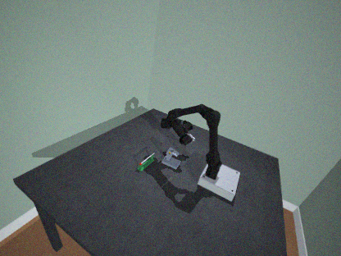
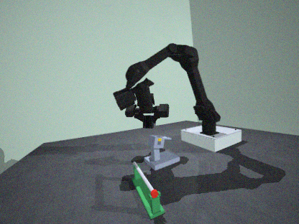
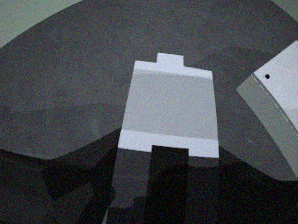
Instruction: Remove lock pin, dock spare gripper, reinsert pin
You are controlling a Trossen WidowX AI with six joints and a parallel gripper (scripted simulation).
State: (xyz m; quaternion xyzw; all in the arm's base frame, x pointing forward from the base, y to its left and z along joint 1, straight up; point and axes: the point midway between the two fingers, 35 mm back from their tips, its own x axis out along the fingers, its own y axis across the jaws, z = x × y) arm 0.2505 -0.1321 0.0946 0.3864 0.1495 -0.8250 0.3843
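Right now my gripper tip is 14 cm to the right of the grey mount, 8 cm above it and 4 cm short of it. Round my gripper tip: spare gripper (1 cm above); then pin rest (25 cm to the left, 16 cm ahead, 11 cm below).
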